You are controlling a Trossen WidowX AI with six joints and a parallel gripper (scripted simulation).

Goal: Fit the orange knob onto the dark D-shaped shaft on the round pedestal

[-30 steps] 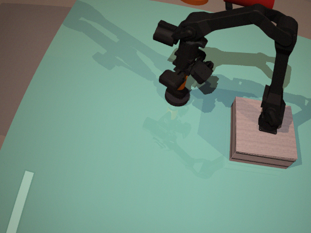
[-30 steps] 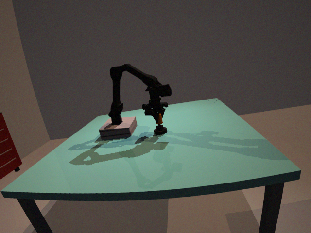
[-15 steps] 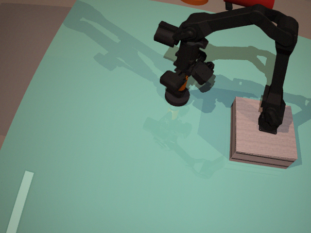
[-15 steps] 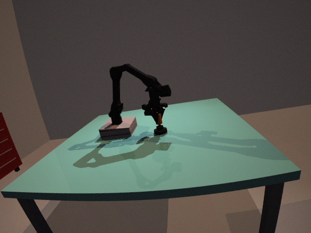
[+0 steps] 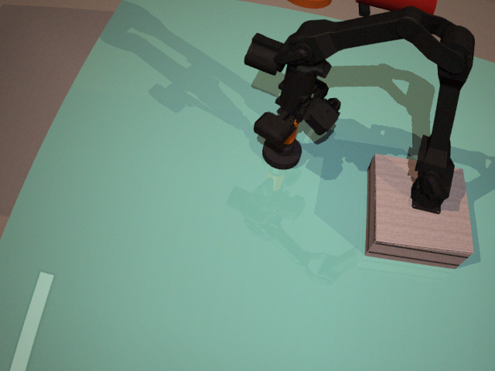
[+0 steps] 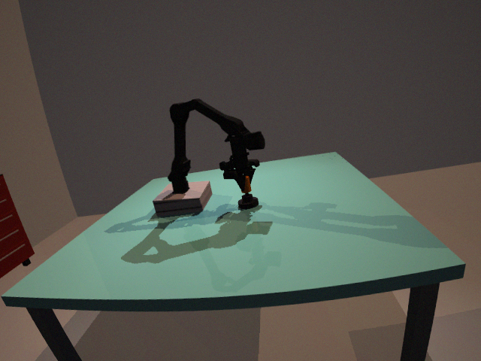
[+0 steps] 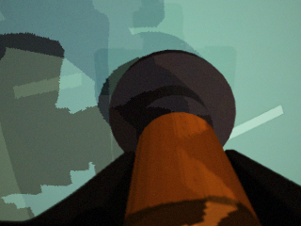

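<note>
Now: the orange knob 20 mm above my gripper tip. From my gripper tip the other things lie so: dark round pedestal: 40 mm below.
</note>
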